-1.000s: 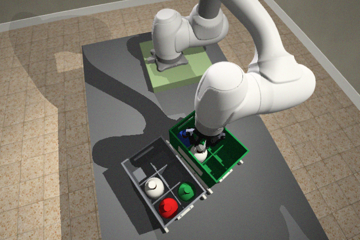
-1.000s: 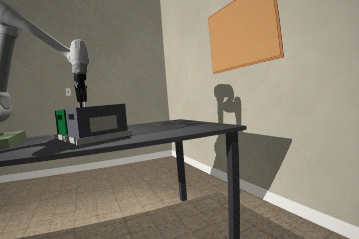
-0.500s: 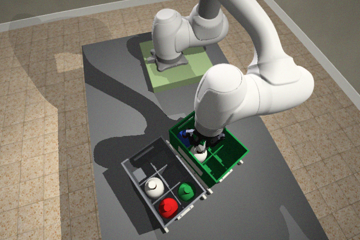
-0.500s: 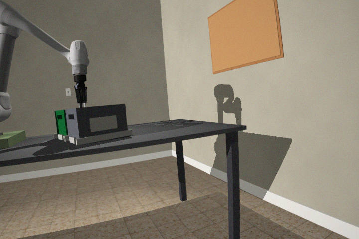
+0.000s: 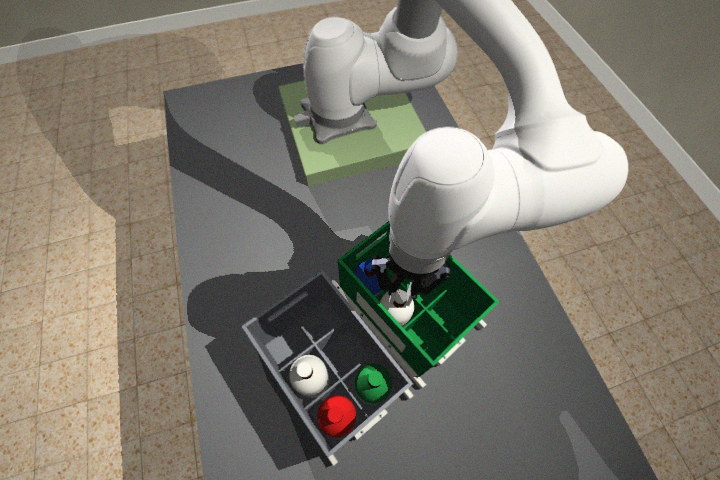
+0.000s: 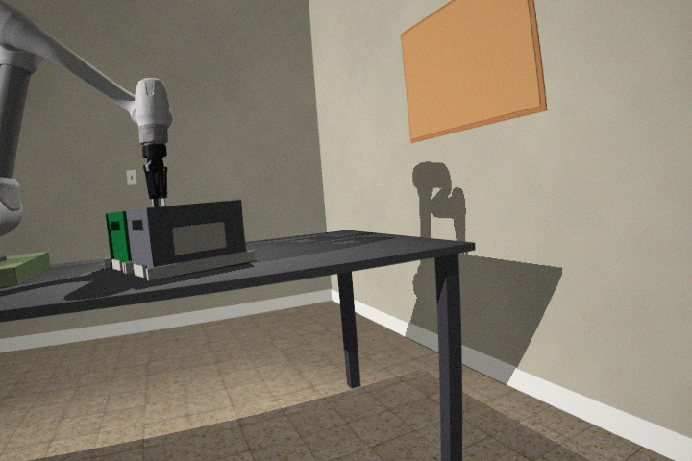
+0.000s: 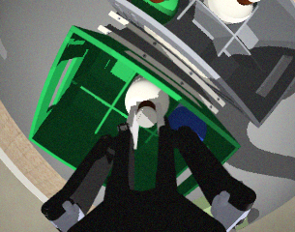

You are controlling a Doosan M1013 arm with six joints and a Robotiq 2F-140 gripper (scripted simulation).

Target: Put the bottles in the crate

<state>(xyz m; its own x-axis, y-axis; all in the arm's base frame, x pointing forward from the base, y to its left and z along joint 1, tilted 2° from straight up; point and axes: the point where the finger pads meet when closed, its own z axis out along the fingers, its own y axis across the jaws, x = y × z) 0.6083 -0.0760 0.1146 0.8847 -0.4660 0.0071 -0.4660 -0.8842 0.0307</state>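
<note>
My hand is 190 mm to the left of the red bottle, 160 mm short of it and 90 mm above it. Also, from my hand: blue bottle: 90 mm below, 80 mm behind, 30 mm to the right; green bottle: 130 mm ahead, 110 mm to the right, 90 mm below; green crate: 90 mm below, 40 mm to the left, 10 mm behind.
</note>
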